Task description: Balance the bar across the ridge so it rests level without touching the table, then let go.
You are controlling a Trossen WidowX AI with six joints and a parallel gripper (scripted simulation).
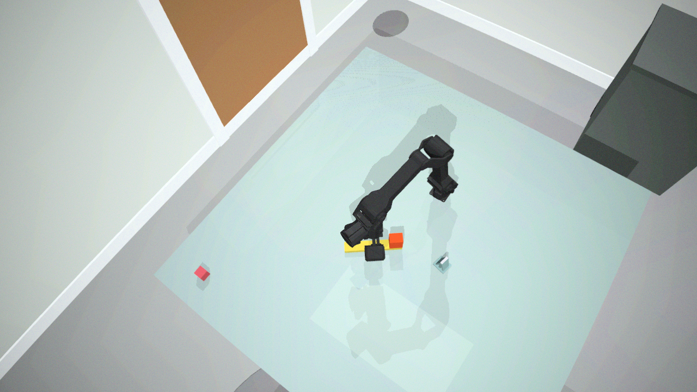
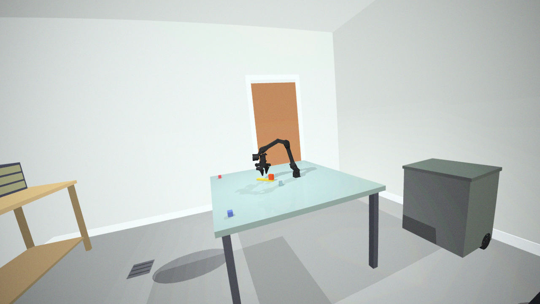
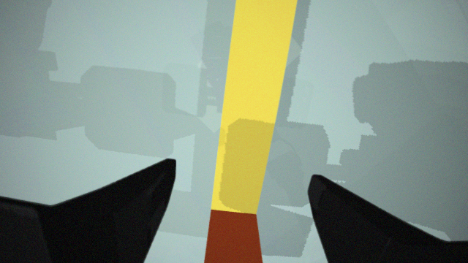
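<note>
My gripper tip is now 23 cm to the right of the ridge, 8 cm past it and 1 cm above it. The rest, counted from my gripper tip: blue cube: 58 cm to the left, 42 cm ahead, 4 cm below; small red cube: 42 cm to the right, 42 cm ahead, 4 cm below.
</note>
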